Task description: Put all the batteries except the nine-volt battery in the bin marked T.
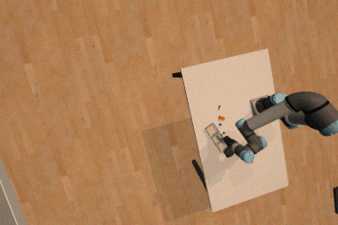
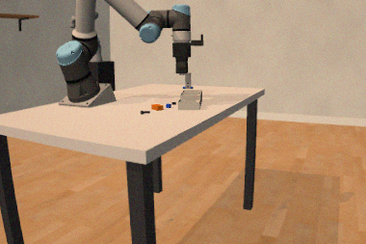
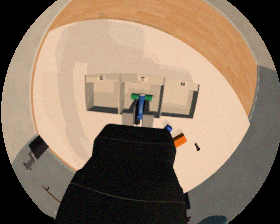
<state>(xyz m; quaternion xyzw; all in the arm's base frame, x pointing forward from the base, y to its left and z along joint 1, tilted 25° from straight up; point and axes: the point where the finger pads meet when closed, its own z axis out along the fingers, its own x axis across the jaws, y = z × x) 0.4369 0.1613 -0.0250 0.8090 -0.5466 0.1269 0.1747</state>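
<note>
Right now my hand is 10 mm above the blue cylinder. Also, from my hand: grey bin: 10 mm ahead, 10 mm to the left, 60 mm below; then orange block: 70 mm behind, 140 mm to the right, 80 mm below; then green piece: 70 mm below.
</note>
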